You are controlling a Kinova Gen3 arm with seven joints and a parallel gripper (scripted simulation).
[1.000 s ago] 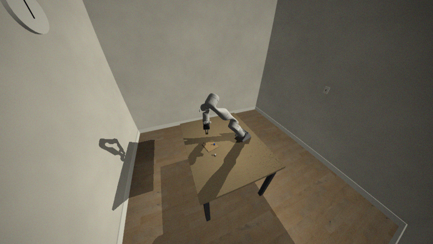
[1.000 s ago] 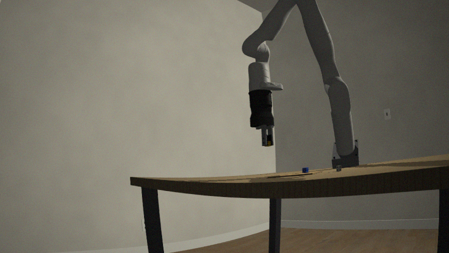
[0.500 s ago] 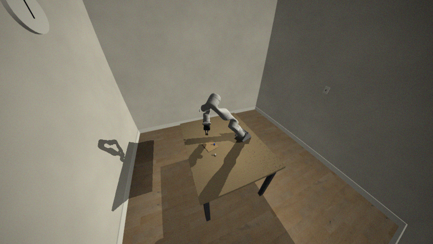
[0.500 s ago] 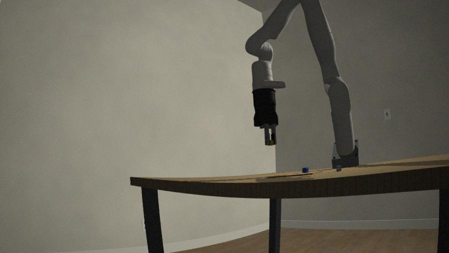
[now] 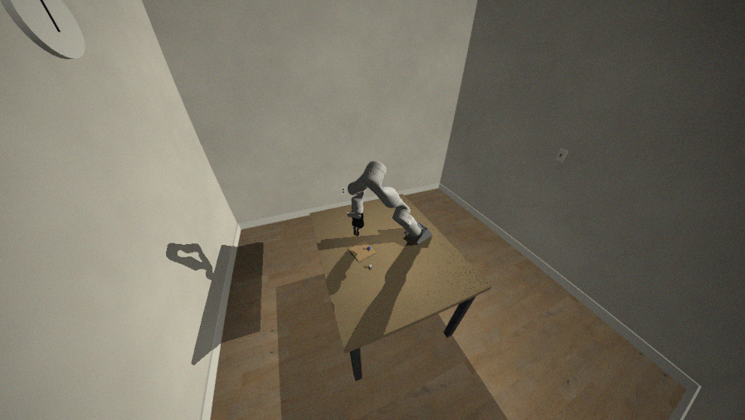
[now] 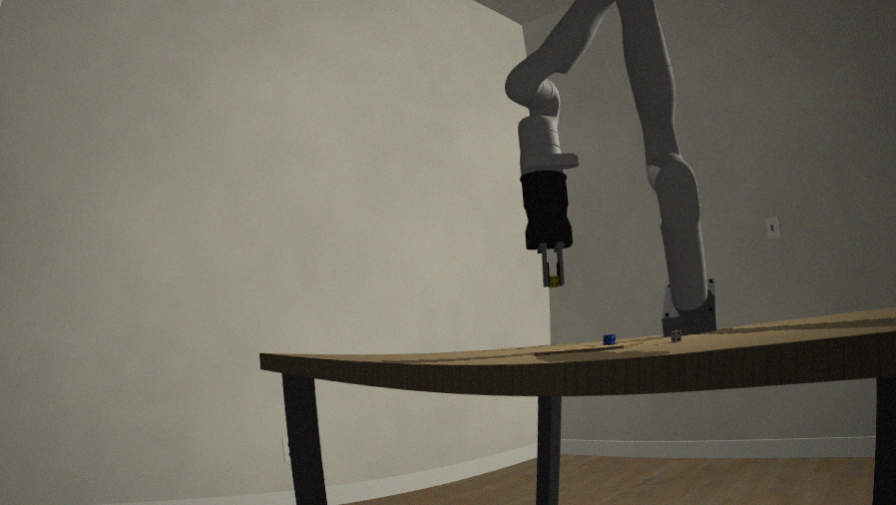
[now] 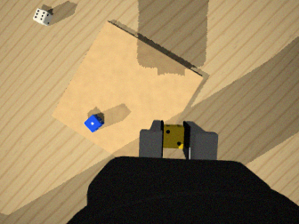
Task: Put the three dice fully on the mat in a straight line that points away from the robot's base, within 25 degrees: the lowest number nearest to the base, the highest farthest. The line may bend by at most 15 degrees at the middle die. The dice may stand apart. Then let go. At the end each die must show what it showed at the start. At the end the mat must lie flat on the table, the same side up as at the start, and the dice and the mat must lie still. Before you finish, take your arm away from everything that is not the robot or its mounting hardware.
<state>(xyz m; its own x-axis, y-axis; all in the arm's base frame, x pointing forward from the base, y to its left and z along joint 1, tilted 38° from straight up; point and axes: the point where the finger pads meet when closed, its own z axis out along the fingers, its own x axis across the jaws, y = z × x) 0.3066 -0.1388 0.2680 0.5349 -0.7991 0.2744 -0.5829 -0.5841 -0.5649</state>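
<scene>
My hand is 120 mm above the tan mat, 60 mm to the right of it and 20 mm past it. From my hand the other things lie so: white die 210 mm to the left, 110 mm below, 10 mm behind; then blue die 110 mm below, 70 mm to the left, 60 mm behind; then yellow die 10 mm below.
</scene>
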